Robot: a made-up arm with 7 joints. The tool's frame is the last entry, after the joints. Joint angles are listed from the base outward.
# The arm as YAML. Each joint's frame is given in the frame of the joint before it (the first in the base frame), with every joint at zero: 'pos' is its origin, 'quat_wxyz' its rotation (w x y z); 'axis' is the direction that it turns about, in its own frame. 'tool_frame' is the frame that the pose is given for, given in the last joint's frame.
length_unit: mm
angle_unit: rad
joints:
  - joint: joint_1
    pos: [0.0, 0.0, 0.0]
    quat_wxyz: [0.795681, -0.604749, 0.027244, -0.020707]
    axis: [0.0, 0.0, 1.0]
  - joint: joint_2
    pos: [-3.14, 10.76, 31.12]
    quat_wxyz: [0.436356, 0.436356, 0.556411, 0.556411]
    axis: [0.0, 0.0, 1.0]
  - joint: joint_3
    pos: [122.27, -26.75, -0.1]
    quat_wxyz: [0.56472, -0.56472, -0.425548, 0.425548]
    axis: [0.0, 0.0, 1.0]
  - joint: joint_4
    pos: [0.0, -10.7, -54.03]
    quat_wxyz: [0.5, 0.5, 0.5, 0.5]
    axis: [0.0, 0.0, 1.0]
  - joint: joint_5
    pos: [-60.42, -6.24, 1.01]
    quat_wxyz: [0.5, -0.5, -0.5, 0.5]
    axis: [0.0, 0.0, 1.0]
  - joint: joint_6
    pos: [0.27, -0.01, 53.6]
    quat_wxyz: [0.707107, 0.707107, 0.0, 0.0]
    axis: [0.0, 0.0, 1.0]
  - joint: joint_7
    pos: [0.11, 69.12, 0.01]
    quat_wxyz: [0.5, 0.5, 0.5, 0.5]
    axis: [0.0, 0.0, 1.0]
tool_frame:
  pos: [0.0, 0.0, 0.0]
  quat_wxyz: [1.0, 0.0, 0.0, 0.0]
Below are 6 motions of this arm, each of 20 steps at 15 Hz.
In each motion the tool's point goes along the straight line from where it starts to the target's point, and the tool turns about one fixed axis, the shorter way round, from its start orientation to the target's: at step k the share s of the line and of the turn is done. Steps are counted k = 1, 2, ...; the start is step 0. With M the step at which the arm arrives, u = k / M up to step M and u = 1 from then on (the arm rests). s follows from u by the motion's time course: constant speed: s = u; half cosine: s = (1 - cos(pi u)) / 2; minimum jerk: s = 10 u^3 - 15 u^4 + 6 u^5.
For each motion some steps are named. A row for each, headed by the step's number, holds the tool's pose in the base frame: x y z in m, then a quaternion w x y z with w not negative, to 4 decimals.
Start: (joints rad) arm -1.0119 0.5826 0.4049 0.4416 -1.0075 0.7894 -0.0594
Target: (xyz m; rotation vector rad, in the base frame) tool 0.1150 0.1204 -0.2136 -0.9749 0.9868 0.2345
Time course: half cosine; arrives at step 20
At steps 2, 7, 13, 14, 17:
2: 0.2970 0.1393 -0.0576 0.9291 -0.3458 0.0853 -0.0993
7: 0.2506 0.1345 -0.0974 0.9051 -0.3803 0.1843 -0.0468
13: 0.1659 0.1257 -0.1700 0.8282 -0.4288 0.3573 0.0503
14: 0.1534 0.1244 -0.1806 0.8134 -0.4342 0.3816 0.0645
17: 0.1252 0.1215 -0.2049 0.7768 -0.4450 0.4350 0.0964

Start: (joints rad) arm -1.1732 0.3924 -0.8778 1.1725 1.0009 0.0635 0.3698
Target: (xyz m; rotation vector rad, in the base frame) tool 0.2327 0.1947 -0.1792 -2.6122 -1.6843 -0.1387
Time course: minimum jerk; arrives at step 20
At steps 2, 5, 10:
2: 0.3231 0.0514 -0.1702 0.5016 0.8531 -0.0963 -0.1065
5: 0.3145 0.0651 -0.1710 0.4627 0.8810 -0.0304 -0.0937
10: 0.2783 0.1224 -0.1746 0.2699 0.9313 0.2420 -0.0347

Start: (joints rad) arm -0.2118 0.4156 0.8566 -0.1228 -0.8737 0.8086 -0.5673
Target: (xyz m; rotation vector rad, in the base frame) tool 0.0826 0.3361 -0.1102 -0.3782 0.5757 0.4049
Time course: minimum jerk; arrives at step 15
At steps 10, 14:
10: 0.0965 0.3096 -0.1172 0.9399 -0.2115 0.2297 0.1384
14: 0.0828 0.3358 -0.1103 0.9215 -0.1845 0.2796 0.1964

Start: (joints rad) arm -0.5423 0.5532 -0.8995 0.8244 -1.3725 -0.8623 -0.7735
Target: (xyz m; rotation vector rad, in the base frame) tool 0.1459 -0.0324 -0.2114 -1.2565 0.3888 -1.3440
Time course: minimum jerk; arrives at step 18
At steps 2, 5, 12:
2: 0.2054 0.1101 -0.2378 0.9298 -0.1410 -0.0356 -0.3382
5: 0.1980 0.0923 -0.2345 0.9048 -0.1971 -0.0094 -0.3774
12: 0.1585 -0.0021 -0.2170 0.6862 -0.4677 0.1268 -0.5426

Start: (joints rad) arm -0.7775 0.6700 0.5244 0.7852 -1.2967 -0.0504 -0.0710
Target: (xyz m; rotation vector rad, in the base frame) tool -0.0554 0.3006 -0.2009 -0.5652 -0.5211 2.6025
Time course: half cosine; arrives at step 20
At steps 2, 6, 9, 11, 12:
2: 0.2439 0.2475 -0.1127 0.8285 -0.4603 -0.1920 0.2546
6: 0.1881 0.2574 -0.1291 0.7619 -0.4421 -0.2070 0.4256
9: 0.1220 0.2691 -0.1486 0.6492 -0.4009 -0.2155 0.6094
11: 0.0740 0.2776 -0.1628 0.5475 -0.3588 -0.2152 0.7247
12: 0.0506 0.2818 -0.1697 0.4927 -0.3349 -0.2131 0.7744

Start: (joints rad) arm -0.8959 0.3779 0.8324 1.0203 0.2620 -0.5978 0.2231
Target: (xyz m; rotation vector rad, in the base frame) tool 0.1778 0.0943 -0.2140 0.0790 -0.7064 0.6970
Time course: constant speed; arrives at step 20
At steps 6, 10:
6: 0.2429 0.1572 -0.1654 0.9097 0.0471 -0.1998 0.3610
10: 0.2243 0.1392 -0.1793 0.9028 0.0446 -0.2401 0.3541

